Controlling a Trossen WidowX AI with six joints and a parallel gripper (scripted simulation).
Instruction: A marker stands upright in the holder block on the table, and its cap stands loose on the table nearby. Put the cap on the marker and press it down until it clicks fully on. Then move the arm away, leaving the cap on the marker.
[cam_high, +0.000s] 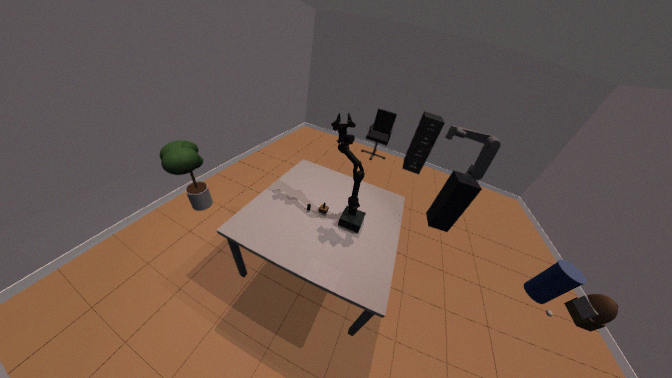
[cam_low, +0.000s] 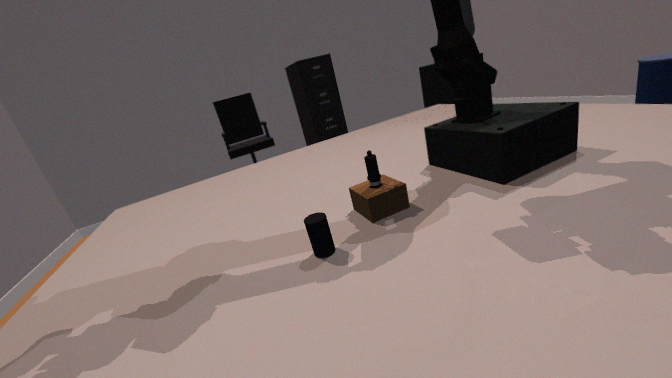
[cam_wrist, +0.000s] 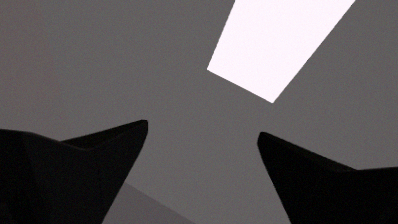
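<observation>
The black marker cap is 78 cm below my gripper tip, 27 cm to the left of it and 10 cm ahead of it. Also, from my gripper tip: brown holder block: 79 cm below, 23 cm to the left, 3 cm behind.
</observation>
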